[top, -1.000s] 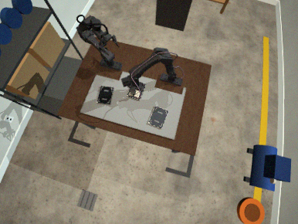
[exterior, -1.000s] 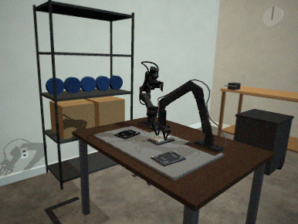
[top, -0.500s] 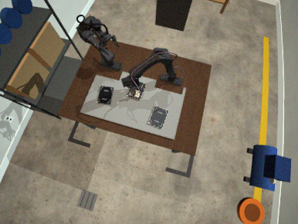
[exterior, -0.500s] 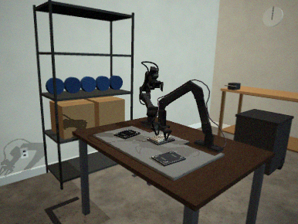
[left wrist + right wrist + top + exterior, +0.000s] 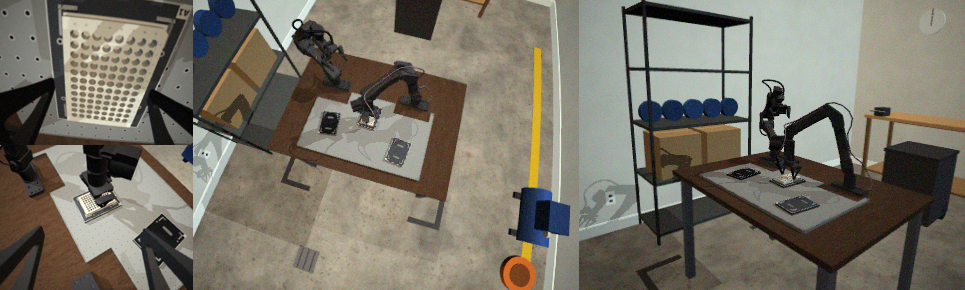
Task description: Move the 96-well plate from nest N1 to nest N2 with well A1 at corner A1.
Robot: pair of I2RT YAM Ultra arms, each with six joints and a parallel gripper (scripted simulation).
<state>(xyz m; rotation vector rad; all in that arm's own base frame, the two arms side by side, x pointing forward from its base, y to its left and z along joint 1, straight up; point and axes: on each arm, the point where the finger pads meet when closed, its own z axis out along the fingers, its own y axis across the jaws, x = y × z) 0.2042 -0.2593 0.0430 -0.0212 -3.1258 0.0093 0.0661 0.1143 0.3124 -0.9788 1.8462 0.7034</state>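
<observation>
The 96-well plate lies 2 cm below my left hand.
My right hand is 120 mm short of the 96-well plate, 190 mm to the right of it and 310 mm above it.
</observation>
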